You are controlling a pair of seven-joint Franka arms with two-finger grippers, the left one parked.
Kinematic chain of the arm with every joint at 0, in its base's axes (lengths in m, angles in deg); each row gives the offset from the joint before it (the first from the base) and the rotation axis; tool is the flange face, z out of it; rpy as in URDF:
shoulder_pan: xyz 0 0 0.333 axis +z
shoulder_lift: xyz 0 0 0 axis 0.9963 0.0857 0
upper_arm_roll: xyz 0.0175 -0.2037 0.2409 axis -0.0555 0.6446 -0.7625
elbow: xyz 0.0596 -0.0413 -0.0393 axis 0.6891 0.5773 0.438
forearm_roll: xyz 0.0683 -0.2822 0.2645 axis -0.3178 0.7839 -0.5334
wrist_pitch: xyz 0 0 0 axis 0.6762 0.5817 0.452
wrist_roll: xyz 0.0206 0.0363 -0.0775 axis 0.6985 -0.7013 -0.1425
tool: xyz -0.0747 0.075 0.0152 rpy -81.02 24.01 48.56
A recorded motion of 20 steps. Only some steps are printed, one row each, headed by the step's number.
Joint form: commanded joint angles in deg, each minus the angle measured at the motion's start. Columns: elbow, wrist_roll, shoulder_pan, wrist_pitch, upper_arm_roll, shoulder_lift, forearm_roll.
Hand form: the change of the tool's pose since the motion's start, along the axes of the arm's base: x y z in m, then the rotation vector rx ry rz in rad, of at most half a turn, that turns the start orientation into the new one. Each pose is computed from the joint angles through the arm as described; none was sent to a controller.
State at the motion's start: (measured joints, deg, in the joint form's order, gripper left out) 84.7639 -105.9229 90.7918 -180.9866 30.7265 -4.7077 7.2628
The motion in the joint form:
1: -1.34 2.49 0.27 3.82 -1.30 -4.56 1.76
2: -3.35 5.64 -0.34 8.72 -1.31 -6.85 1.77
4: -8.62 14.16 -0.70 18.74 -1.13 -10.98 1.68
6: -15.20 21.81 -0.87 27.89 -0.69 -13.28 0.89
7: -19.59 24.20 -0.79 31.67 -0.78 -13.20 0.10
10: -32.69 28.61 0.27 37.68 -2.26 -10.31 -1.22
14: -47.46 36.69 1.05 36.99 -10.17 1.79 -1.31
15: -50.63 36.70 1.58 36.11 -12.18 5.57 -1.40
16: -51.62 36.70 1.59 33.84 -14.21 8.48 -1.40
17: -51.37 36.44 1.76 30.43 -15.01 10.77 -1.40
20: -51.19 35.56 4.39 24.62 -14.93 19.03 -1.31
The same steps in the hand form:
1: 0.0064 0.0150 0.0550 -0.0123 -0.0467 0.0895
2: 0.0138 0.0070 0.0877 -0.0257 -0.0396 0.1314
4: 0.0245 -0.0024 0.1595 -0.0425 -0.0305 0.2592
6: 0.0325 -0.0118 0.2247 -0.0385 -0.0211 0.3616
7: 0.0383 -0.0106 0.2543 -0.0224 -0.0277 0.3927
10: 0.0552 0.0128 0.3214 0.0325 -0.0989 0.4830
14: 0.0847 0.0812 0.3096 0.1816 -0.1731 0.7040
15: 0.0915 0.0999 0.2939 0.2288 -0.1809 0.7198
16: 0.0966 0.1151 0.2736 0.2718 -0.1910 0.7290
17: 0.1024 0.1254 0.2501 0.2971 -0.2077 0.7231
20: 0.1041 0.1608 0.1501 0.3378 -0.1552 0.7154

